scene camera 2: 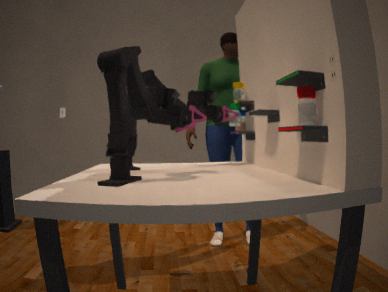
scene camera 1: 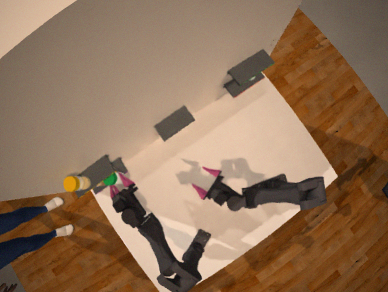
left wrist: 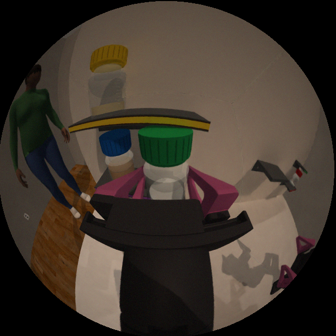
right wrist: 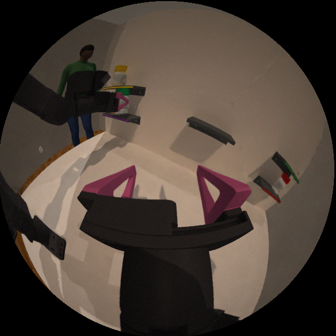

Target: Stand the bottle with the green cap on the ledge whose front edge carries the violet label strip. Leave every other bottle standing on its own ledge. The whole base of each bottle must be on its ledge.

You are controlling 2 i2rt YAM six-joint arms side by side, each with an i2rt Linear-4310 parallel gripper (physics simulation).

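Frame: origin at the left arm's base, x ahead, y left, z up, level; centimetres.
Seen in the pictures: left gripper, fingertip midpoint: (scene camera 2: pixel 236 116) (scene camera 1: pixel 114 176); right gripper, fingertip midpoint: (scene camera 2: pixel 200 121) (scene camera 1: pixel 197 175); left arm's base, link origin: (scene camera 1: pixel 196 247); right arm's base, link origin: (scene camera 2: pixel 120 182) (scene camera 1: pixel 269 185).
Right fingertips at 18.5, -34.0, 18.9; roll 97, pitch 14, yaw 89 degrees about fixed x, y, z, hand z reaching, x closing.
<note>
Pixels of each thing's top centre, then the offset from my right fingertips to it, as dx, dy, dz. "spot": a spot on its surface instead.
- green-capped bottle, top centre: (scene camera 1: pixel 109 178) (scene camera 2: pixel 234 103) +29.6, +18.3, +9.7
- violet-strip ledge, surface spot: (scene camera 2: pixel 249 135) spot: +40.6, +21.3, -5.2
- yellow-capped bottle, top centre: (scene camera 1: pixel 69 184) (scene camera 2: pixel 238 82) +37.4, +24.9, +21.3
- bare ledge, top centre: (scene camera 2: pixel 263 111) (scene camera 1: pixel 174 122) +19.0, -14.6, +3.8
- red-capped bottle, top centre: (scene camera 2: pixel 305 87) +0.8, -54.1, +7.3
- red-strip ledge, surface spot: (scene camera 2: pixel 314 133) spot: +4.9, -53.0, -5.1
- green-strip ledge, top centre: (scene camera 2: pixel 298 77) (scene camera 1: pixel 252 65) +1.7, -50.6, +10.8
The green-capped bottle (scene camera 1: pixel 110 178) (scene camera 2: pixel 234 106) (left wrist: pixel 165 147) (right wrist: pixel 122 92) is upright between the fingers of my left gripper (scene camera 1: pixel 118 180) (left wrist: pixel 165 169), which is shut on it. It is at the violet-strip ledge (right wrist: pixel 121 119) (scene camera 2: pixel 249 135), below the yellow-strip ledge (left wrist: pixel 145 121); its base is hidden in the left wrist view, so I cannot tell whether it touches. A blue-capped bottle (left wrist: pixel 118 155) stands on the violet-strip ledge, left of it. A yellow-capped bottle (scene camera 1: pixel 73 183) (left wrist: pixel 108 80) (right wrist: pixel 120 76) stands on the yellow-strip ledge. My right gripper (scene camera 1: pixel 198 176) (right wrist: pixel 166 168) is open and empty over the table.
A bare ledge (scene camera 1: pixel 174 123) (right wrist: pixel 210 130) is mid-wall. A red-capped bottle (scene camera 2: pixel 306 111) (right wrist: pixel 279 184) stands on the red-strip ledge (scene camera 2: pixel 314 133), beneath the green-strip ledge (scene camera 2: pixel 305 79) (scene camera 1: pixel 250 67). The yellow-strip ledge's front edge is close above and behind the green cap. A person stands beyond the table.
</note>
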